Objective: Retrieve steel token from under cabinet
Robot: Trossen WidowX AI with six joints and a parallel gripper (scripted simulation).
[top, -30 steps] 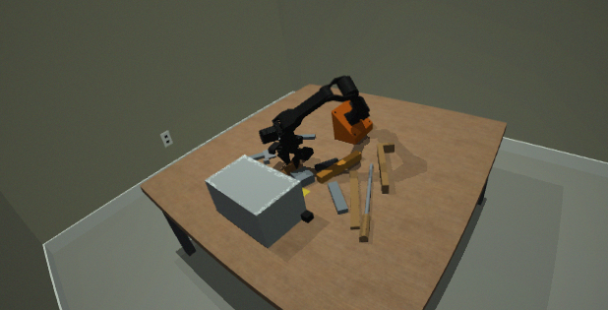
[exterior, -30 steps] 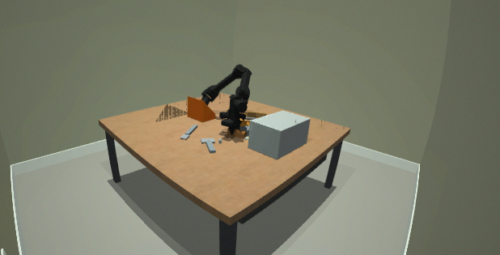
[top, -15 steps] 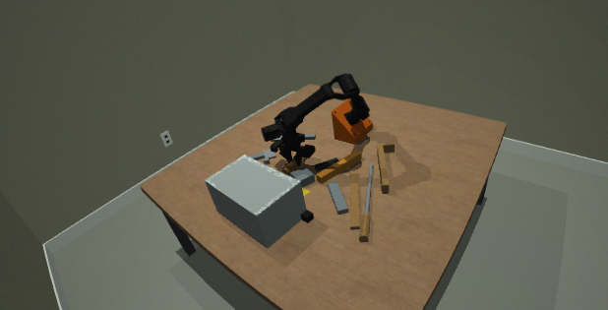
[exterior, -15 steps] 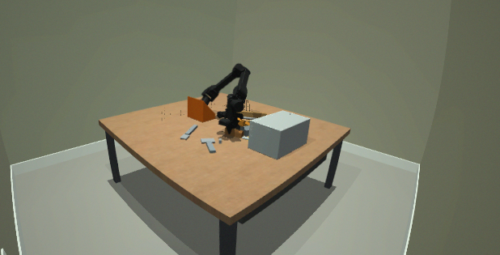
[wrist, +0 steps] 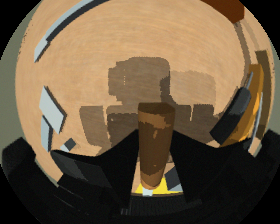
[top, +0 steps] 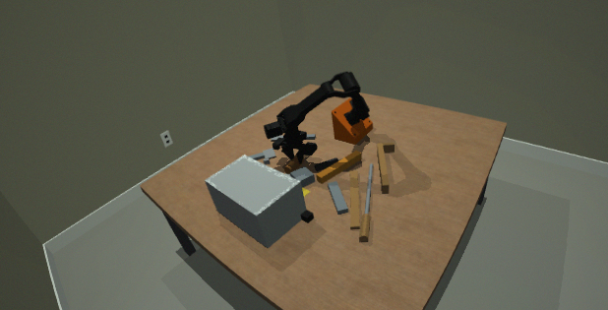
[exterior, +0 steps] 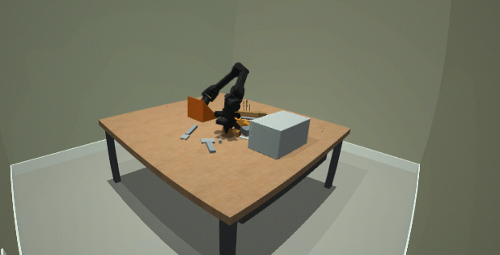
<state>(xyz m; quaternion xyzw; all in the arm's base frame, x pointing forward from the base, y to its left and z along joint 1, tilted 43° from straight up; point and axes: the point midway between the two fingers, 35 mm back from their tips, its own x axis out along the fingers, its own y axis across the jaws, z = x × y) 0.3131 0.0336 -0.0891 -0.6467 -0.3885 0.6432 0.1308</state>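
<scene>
Right now my gripper tip is 60 mm short of the grey block, 100 mm to the right of it and 10 mm below it. Round my gripper tip: wooden stick (20 mm ahead, 340 mm to the left); orange bar (80 mm behind, 170 mm to the left, 10 mm above); grey t-piece (70 mm ahead, 190 mm to the right).
</scene>
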